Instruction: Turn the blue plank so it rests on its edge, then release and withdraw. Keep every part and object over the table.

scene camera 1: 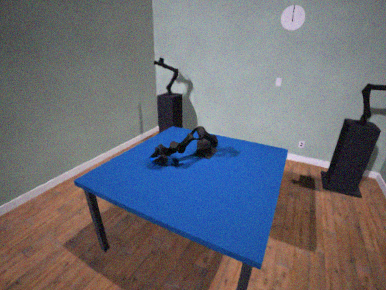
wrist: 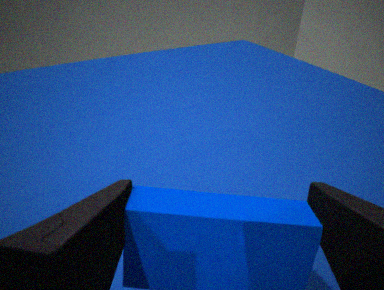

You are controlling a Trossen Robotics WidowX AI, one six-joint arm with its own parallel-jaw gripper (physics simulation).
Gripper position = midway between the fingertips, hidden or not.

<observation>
In view: the gripper (wrist: 221, 192) and a blue plank (wrist: 167, 232).
</observation>
